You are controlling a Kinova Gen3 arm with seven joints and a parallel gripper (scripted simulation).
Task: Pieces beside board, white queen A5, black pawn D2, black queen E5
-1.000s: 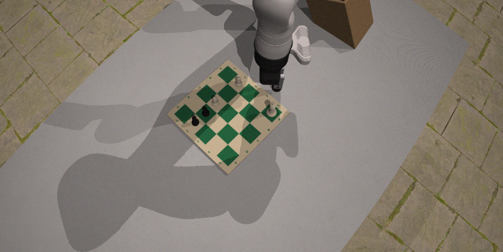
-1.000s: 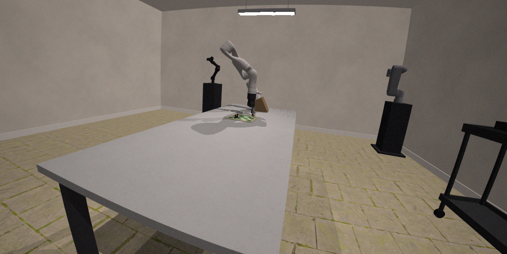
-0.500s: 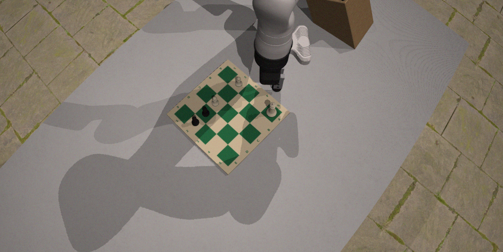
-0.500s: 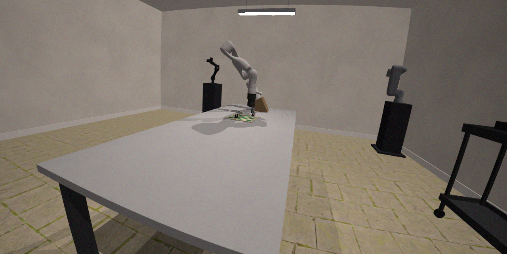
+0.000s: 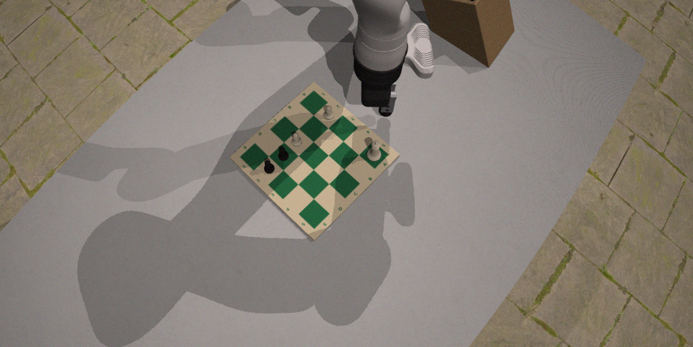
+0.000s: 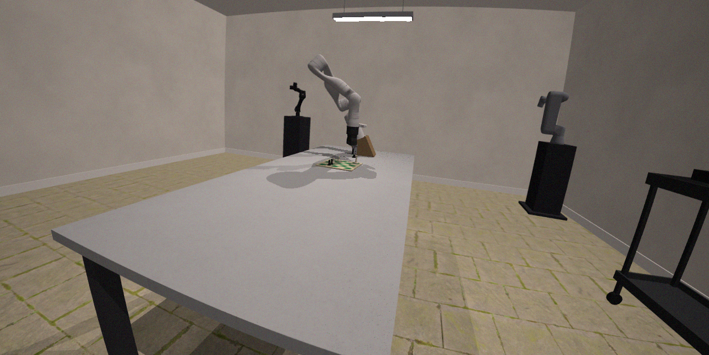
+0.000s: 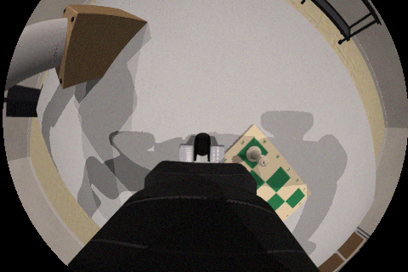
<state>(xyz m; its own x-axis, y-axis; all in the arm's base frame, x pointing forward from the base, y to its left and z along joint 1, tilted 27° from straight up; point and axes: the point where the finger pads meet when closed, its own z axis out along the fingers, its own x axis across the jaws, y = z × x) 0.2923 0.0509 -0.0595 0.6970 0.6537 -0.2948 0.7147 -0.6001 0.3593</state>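
Now: hand 70 mm short of the white queen, 40 mm to the right of it and 30 mm above it. Round my hand: chessboard: 150 mm ahead, 60 mm below, 30 mm to the right; then black queen: 10 mm below.
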